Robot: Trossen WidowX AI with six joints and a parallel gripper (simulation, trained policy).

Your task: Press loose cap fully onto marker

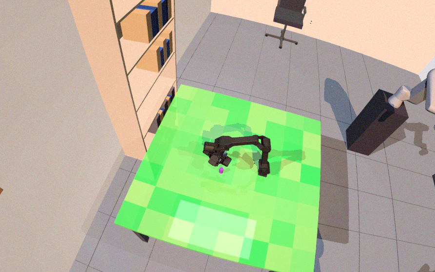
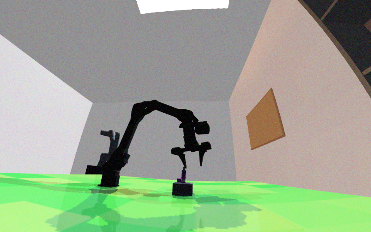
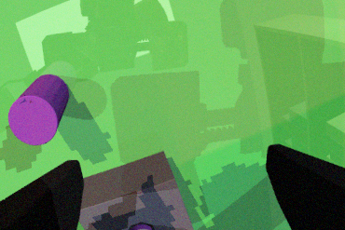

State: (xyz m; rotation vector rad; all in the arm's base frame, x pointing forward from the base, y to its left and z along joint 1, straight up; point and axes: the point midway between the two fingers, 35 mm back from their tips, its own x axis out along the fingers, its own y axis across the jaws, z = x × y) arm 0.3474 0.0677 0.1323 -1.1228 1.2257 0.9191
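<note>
The purple cap is 7 cm below my gripper tip, 6 cm behind it and 2 cm to the left of it. Round my gripper tip: grey holder block 9 cm to the right, 8 cm below, 4 cm behind.
</note>
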